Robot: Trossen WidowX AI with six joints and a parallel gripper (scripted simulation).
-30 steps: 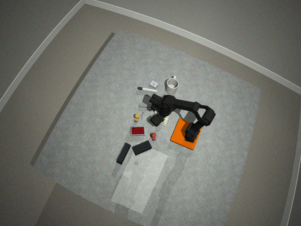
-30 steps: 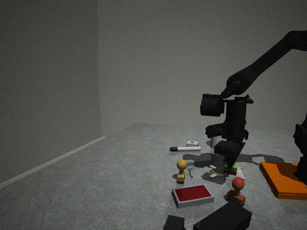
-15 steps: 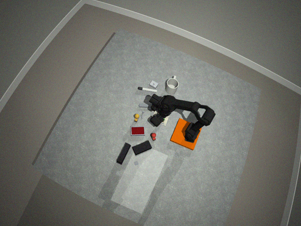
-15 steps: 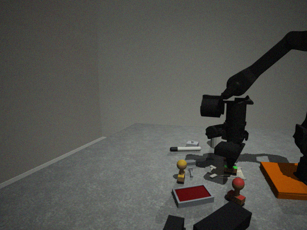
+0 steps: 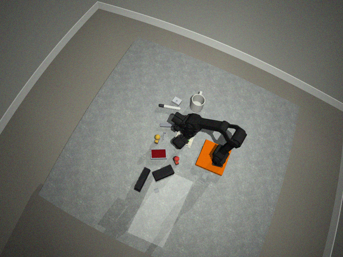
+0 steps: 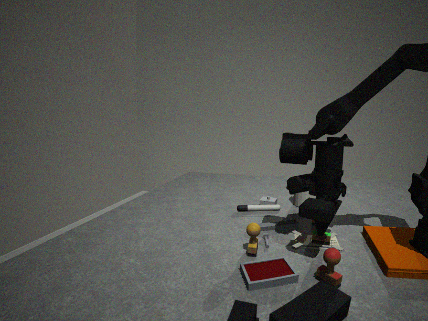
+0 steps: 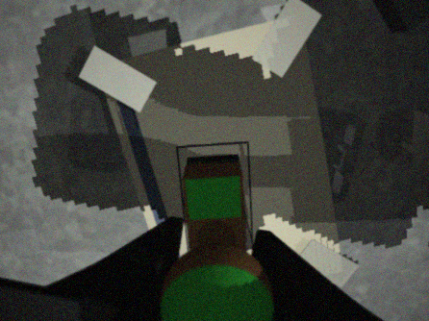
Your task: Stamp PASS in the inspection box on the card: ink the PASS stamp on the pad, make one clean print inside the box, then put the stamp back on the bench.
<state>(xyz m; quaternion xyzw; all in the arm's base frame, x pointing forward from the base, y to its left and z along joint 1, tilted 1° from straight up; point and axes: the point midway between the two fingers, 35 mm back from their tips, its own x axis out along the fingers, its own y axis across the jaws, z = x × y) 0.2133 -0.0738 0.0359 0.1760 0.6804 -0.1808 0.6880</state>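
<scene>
My gripper tip is right at the green-topped stamp. Round my gripper tip: cream card 10 mm ahead, 10 mm to the right, 30 mm below; blue-knobbed stamp 20 mm behind, 90 mm to the right; grey bar 100 mm ahead, 70 mm to the right, 20 mm below.
</scene>
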